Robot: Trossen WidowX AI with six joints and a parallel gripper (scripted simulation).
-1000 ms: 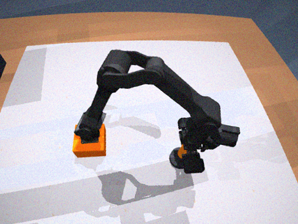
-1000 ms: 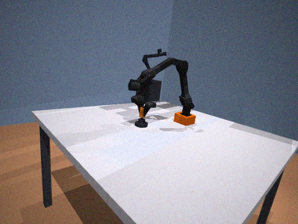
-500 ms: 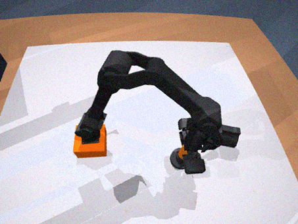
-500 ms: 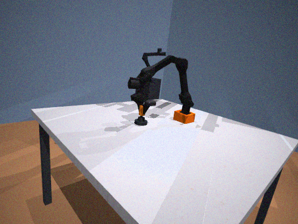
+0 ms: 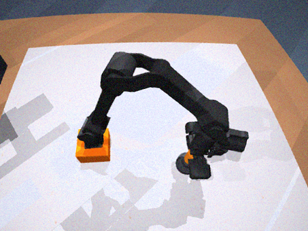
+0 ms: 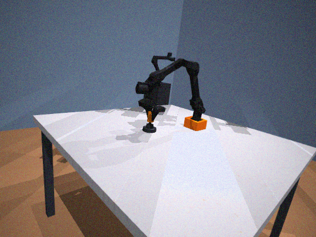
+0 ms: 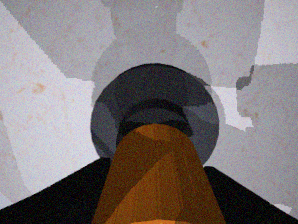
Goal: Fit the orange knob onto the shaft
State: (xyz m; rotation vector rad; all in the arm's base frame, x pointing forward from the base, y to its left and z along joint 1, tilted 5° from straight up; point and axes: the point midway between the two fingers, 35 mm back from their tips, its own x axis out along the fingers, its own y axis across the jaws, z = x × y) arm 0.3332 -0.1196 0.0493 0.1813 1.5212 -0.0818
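Now: the orange knob 2 cm above my gripper tip. The rest, counted from my gripper tip: dark round pedestal: 4 cm below.
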